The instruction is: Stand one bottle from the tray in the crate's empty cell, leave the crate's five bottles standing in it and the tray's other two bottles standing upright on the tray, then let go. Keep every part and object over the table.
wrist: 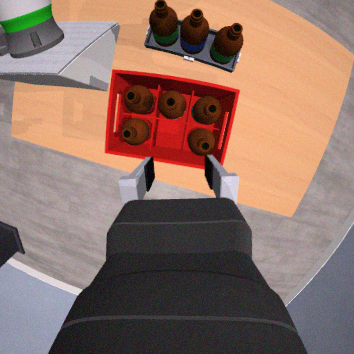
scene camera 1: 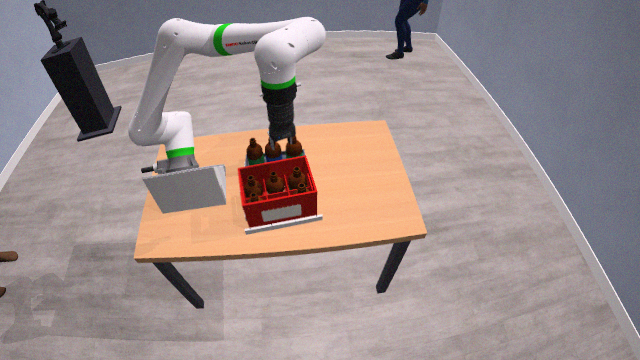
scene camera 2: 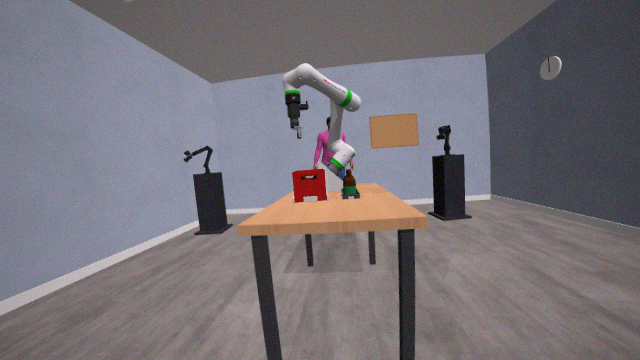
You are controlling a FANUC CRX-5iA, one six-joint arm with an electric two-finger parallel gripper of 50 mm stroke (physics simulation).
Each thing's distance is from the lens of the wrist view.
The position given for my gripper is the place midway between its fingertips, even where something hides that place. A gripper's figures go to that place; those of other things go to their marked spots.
my gripper [wrist: 178,166]: 16 cm
green-labelled bottle [wrist: 228,40]: 47 cm
